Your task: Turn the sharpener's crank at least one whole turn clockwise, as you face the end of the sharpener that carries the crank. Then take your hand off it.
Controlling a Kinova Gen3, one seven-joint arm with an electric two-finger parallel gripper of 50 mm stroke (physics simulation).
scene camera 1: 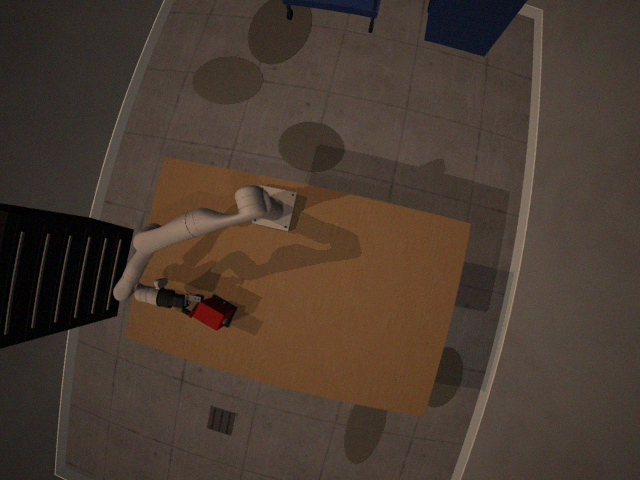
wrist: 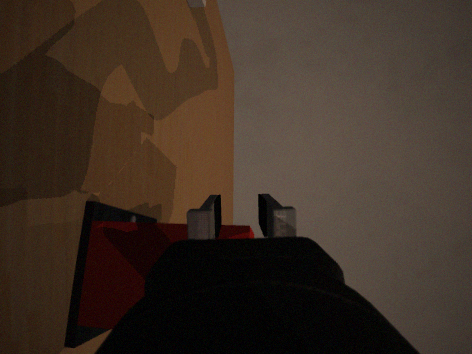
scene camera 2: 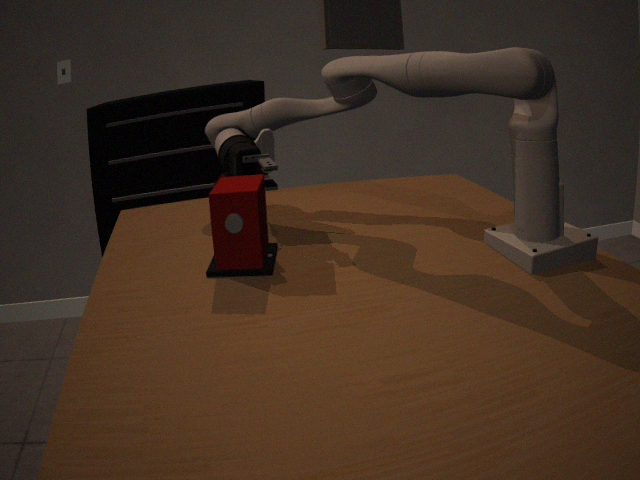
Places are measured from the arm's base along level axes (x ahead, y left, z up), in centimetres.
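Pixels of known places: gripper, fingertip midpoint: (scene camera 1: 202, 298) (wrist: 239, 209) (scene camera 2: 271, 178); arm's base at its link origin: (scene camera 1: 273, 210) (scene camera 2: 537, 233).
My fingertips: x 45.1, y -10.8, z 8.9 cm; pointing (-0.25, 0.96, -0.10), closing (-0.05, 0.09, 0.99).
Observation:
Ahead of a thing's pixels: the offset from my fingertips to its middle. "pt": to the spot under its first point. Level surfaces: height alone.
The sharpener, a red box {dx +5.2, dy +5.0, dz -5.6 cm} (scene camera 1: 210, 312) (scene camera 2: 241, 248) (wrist: 125, 280), stands upright on a black base plate (scene camera 2: 271, 258) (wrist: 77, 305) near the table's edge. A round grey disc {pt dx +5.5, dy +11.7, dz -3.8 cm} (scene camera 2: 234, 223) is on its face towards scene camera 2. The crank cannot be made out in any view; the far end of the sharpener is hidden behind its body and my gripper. My gripper (scene camera 1: 193, 304) (scene camera 2: 270, 174) (wrist: 239, 209) is open, its fingers apart with nothing seen between them. It is at the sharpener's far end, about level with its top in scene camera 2. Whether it touches the crank cannot be told.
The wooden table {dz -12.1 cm} (scene camera 1: 361, 310) (scene camera 2: 336, 387) carries my arm's base plate (scene camera 1: 287, 209) (scene camera 2: 563, 253). A black slatted unit (scene camera 1: 62, 232) (scene camera 2: 175, 139) stands beyond the table's edge by the arm. A blue cart (scene camera 1: 336, 5) and a blue cabinet (scene camera 1: 465, 25) stand away from the table.

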